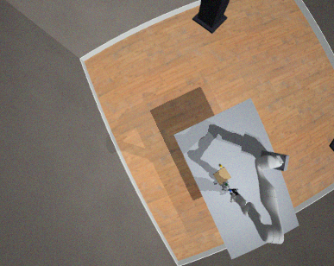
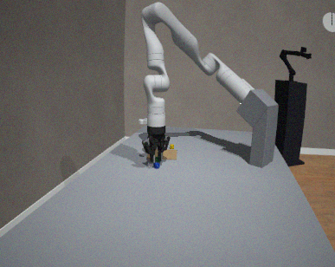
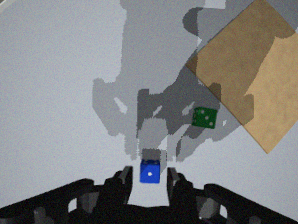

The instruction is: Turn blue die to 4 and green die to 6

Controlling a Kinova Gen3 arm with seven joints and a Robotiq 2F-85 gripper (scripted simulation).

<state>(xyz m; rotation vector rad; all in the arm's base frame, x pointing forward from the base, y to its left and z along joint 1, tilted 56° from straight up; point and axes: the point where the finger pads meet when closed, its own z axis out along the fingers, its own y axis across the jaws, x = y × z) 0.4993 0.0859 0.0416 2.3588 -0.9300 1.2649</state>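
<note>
Now: hand 4 cm above the blue die. Also, from my hand: green die 8 cm to the right, 4 cm below, 2 cm behind; then tan mat 17 cm to the right, 6 cm behind, 4 cm below; then yellow die 26 cm to the right, 12 cm behind, 4 cm below.
</note>
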